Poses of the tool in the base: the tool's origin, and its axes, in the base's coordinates. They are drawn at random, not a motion.
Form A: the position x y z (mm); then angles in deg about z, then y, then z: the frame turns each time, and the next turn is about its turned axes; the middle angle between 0 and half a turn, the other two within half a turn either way.
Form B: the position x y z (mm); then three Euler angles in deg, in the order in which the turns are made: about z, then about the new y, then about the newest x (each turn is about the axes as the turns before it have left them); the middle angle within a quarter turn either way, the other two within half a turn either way. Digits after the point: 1 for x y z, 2 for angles.
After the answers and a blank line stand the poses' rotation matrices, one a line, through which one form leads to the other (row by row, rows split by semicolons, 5 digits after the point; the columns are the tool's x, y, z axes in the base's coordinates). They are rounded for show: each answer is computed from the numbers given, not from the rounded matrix.
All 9 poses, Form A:
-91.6, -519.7, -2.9, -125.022, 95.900, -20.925
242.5, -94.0, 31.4, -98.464, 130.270, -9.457
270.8, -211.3, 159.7, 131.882, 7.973, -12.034
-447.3, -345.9, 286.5, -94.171, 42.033, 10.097
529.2, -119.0, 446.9, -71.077, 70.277, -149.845
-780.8, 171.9, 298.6, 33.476, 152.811, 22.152
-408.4, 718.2, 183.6, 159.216, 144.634, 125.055
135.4, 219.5, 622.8, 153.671, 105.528, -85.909
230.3, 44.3, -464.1, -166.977, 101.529, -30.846
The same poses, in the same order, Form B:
-91.6, -519.7, -2.9, 129.93, 68.30, -106.14
242.5, -94.0, 31.4, 95.99, 48.82, -169.02
270.8, -211.3, 159.7, 119.73, 7.80, -1.67
-447.3, -345.9, 286.5, -80.69, 41.24, 8.98
529.2, -119.0, 446.9, 168.77, -54.48, -54.49
-780.8, 171.9, 298.6, -171.12, 25.04, 169.04
-408.4, 718.2, 183.6, -140.56, -19.42, 149.84
135.4, 219.5, 622.8, 62.57, 3.94, -105.57
230.3, 44.3, -464.1, 84.52, 57.27, -111.69

-0.23738 0.78599 -0.57085; 0.28359 -0.50598 -0.81459; -0.92910 -0.35525 -0.10279
-0.06867 0.99130 -0.11231; 0.65485 -0.04014 -0.75470; -0.75264 -0.12537 -0.64639
-0.49139 -0.86600 -0.09260; 0.86031 -0.49920 0.10327; -0.13566 -0.02892 0.99033
0.12166 0.99138 -0.04870; -0.74207 0.05827 -0.66779; -0.65919 0.11738 0.74276
-0.56982 -0.76296 0.30527; 0.11312 -0.44077 -0.89046; 0.81394 -0.47287 0.33747
-0.89517 -0.23111 0.38113; -0.13991 0.95755 0.25204; -0.42320 0.17229 -0.88950
-0.72837 -0.42029 -0.54113; -0.59913 0.77386 0.20538; 0.33244 0.47380 -0.81547
0.45951 0.20768 -0.86355; 0.88551 -0.18237 0.42734; -0.06874 -0.96104 -0.26771
0.05164 0.29331 -0.95462; 0.53821 -0.81337 -0.22080; -0.84123 -0.50239 -0.19986

